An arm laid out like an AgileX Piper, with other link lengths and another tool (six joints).
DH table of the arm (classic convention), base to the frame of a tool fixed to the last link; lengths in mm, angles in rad. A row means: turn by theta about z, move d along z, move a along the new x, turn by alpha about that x. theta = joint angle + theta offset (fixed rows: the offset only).
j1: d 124.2, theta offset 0, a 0, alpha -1.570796
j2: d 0, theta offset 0.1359, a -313.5, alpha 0
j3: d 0, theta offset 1.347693, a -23.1, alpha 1.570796
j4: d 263.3, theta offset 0, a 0, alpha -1.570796
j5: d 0, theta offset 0, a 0, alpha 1.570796
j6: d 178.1, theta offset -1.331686, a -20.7, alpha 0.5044
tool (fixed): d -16.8, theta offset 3.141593, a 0, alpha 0
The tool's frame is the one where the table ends.
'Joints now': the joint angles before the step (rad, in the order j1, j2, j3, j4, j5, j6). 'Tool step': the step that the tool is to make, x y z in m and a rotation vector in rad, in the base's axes. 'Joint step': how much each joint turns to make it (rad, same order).
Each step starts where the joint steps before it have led.
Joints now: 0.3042 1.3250 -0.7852 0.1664 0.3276 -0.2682
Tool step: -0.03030 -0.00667 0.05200 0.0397 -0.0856 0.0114
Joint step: 0.0001 -0.1791 -0.0241 -0.0010 0.1106 0.0093
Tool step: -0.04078 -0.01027 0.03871 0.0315 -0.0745 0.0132
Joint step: -0.0002 -0.1824 -0.0056 -0.0008 0.1084 0.0073
